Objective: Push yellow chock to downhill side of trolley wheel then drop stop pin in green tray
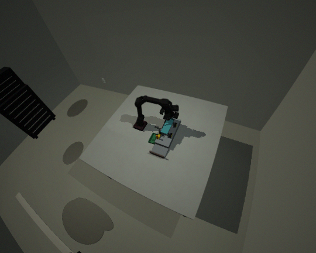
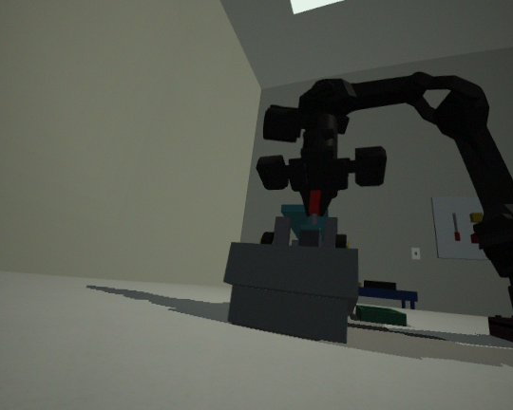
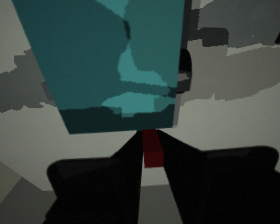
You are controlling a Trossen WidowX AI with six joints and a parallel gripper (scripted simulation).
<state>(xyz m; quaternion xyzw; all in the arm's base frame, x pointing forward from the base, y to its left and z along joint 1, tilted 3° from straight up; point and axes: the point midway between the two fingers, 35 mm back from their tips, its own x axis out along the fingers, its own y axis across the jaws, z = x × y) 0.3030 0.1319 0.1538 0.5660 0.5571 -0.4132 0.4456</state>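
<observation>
My gripper tip is 22 cm to the left of the yellow chock, 6 cm above it and 3 cm past it. Round my gripper tip: red-headed stop pin (right at my gripper tip); grey ramp block (12 cm to the right, 9 cm below, 2 cm ahead); teal trolley (11 cm to the right, 3 cm below, 2 cm ahead).
</observation>
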